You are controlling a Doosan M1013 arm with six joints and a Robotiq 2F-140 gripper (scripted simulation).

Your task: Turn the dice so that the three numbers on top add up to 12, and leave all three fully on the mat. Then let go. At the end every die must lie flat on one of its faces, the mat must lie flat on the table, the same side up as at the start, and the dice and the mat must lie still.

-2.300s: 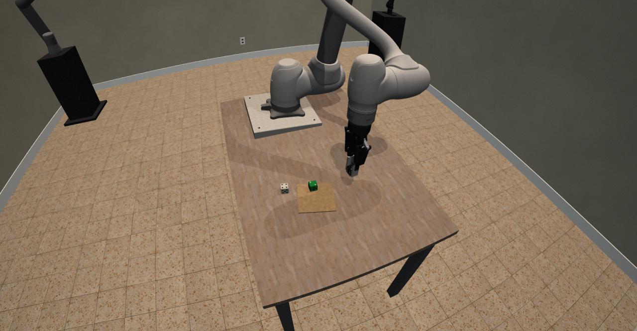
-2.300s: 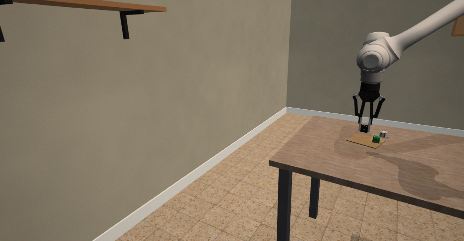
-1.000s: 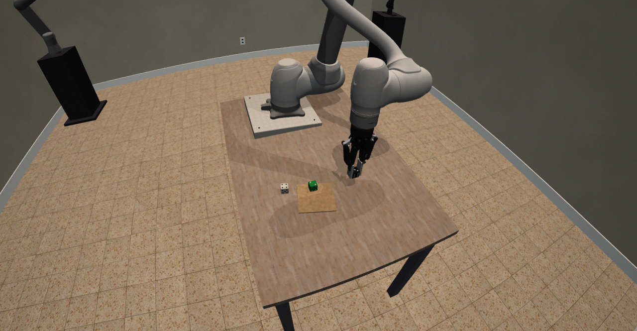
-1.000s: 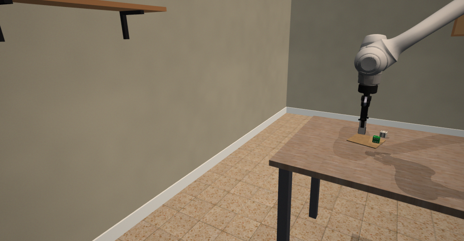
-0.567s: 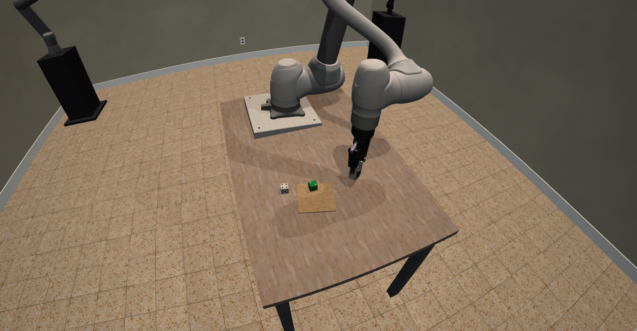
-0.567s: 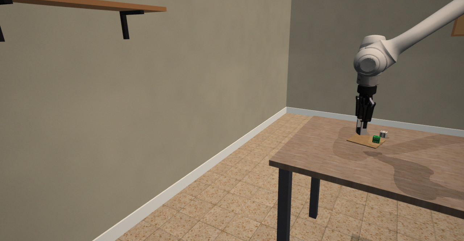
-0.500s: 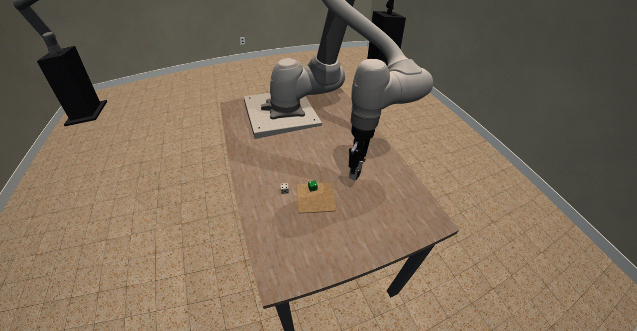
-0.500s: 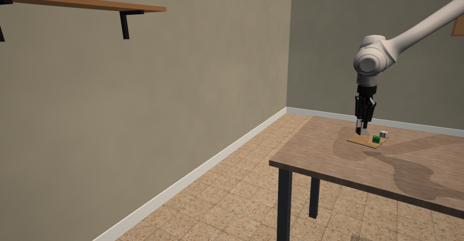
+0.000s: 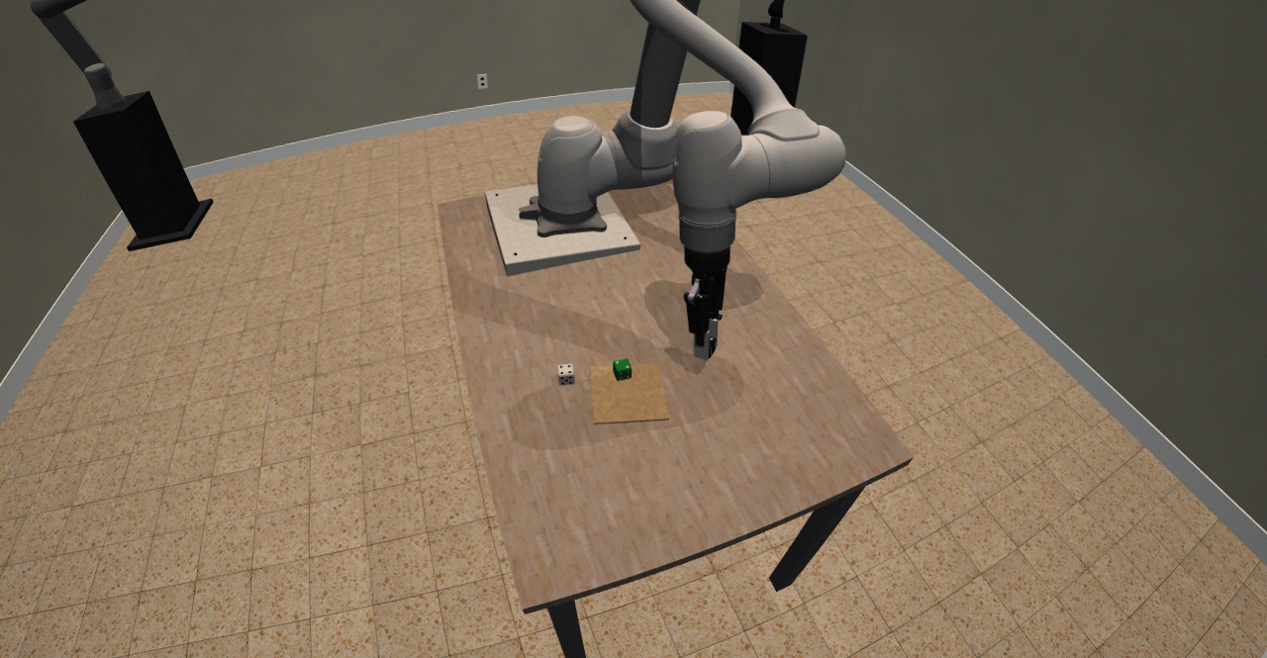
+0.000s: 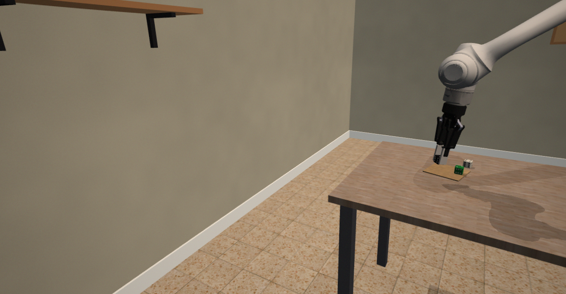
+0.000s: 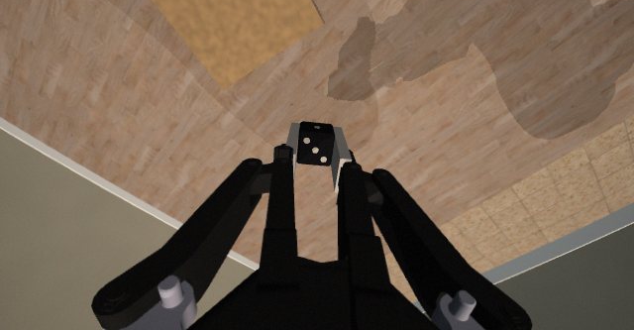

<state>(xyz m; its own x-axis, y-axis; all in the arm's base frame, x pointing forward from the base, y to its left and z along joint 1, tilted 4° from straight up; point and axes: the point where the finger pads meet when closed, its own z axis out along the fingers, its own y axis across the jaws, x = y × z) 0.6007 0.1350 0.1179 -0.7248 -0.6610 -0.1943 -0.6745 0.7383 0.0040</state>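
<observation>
My gripper is now 2 cm above the black die. The rest, counted from my hand: white die (25 cm to the right, 11 cm below, 7 cm behind); green die (14 cm to the right, 10 cm below, 5 cm behind); tan mat (14 cm to the right, 12 cm below, 1 cm behind).
</observation>
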